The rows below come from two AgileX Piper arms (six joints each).
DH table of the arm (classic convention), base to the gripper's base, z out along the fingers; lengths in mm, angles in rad. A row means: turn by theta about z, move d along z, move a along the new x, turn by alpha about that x. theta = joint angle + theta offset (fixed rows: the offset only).
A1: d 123, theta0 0, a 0, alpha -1.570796
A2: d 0, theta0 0.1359, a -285, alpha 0
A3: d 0, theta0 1.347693, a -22, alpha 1.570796
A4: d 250.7, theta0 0, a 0, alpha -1.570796
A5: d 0, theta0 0, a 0, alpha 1.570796
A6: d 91, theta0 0, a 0, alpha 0
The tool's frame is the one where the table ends.
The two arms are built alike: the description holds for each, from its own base.
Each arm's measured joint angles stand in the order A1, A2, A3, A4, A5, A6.
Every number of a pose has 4 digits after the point.
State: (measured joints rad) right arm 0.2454 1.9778 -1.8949 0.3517 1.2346 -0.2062; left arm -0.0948 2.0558 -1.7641 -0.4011 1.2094 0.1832
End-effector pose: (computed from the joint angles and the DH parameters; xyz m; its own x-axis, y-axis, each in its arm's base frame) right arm 0.4082 0.1327 0.3096 -0.8751 -0.3026 -0.3776 -0.4175 0.8667 0.2730; left arm 0.4263 -0.0739 0.2422 -0.9726 0.1246 -0.1963 0.1886 0.9166 -0.3524
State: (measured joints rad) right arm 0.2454 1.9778 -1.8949 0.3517 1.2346 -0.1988; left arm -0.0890 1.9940 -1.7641 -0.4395 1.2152 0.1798
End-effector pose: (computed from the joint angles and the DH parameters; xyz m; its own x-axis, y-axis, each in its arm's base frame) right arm 0.4082 0.1327 0.3096 -0.8782 -0.2962 -0.3756 -0.4110 0.8689 0.2757; left arm 0.4179 -0.0737 0.2698 -0.9626 0.1021 -0.2510 0.1955 0.9031 -0.3824
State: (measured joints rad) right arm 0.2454 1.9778 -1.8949 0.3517 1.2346 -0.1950; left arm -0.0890 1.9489 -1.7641 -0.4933 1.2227 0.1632
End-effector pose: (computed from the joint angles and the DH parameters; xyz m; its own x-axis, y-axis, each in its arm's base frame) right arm 0.4082 0.1327 0.3096 -0.8797 -0.2929 -0.3746 -0.4077 0.8700 0.2772; left arm 0.4101 -0.0773 0.2906 -0.9572 0.0691 -0.2812 0.1904 0.8819 -0.4313
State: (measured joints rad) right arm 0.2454 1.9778 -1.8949 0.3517 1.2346 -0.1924; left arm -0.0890 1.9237 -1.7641 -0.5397 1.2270 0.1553
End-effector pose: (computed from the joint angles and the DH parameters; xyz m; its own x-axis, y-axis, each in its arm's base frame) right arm 0.4082 0.1327 0.3096 -0.8808 -0.2906 -0.3738 -0.4054 0.8708 0.2781; left arm 0.4052 -0.0804 0.3029 -0.9538 0.0465 -0.2969 0.1890 0.8609 -0.4723
